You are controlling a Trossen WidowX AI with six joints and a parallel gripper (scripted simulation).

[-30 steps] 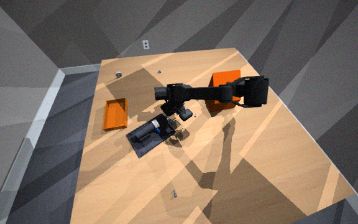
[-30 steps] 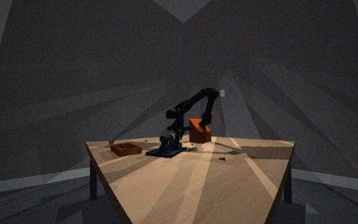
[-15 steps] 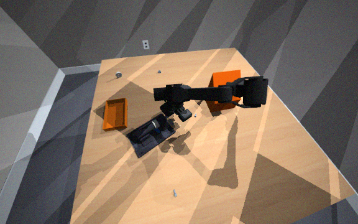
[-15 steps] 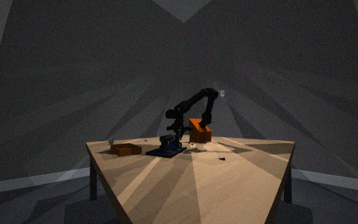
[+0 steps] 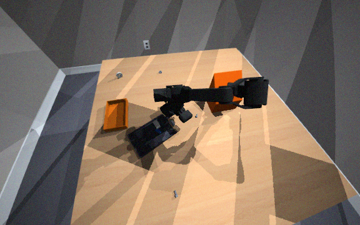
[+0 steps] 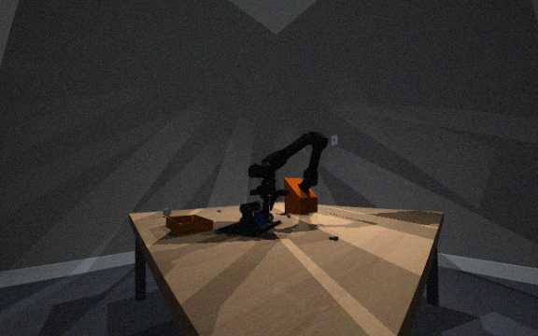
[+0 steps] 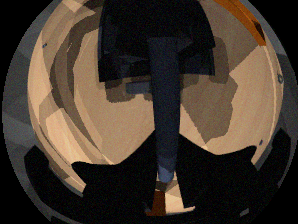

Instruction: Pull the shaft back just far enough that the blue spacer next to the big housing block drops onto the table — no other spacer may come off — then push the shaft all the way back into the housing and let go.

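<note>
The shaft is 60 mm ahead of my gripper tip, 40 mm to the left of it and 30 mm above it. From my gripper tip the other things lie so: orange tray 360 mm ahead, 50 mm to the right, 40 mm below; white spacer ring 110 mm ahead, 70 mm to the left, 30 mm above; blue spacer 110 mm ahead, 80 mm to the left, 20 mm below.
</note>
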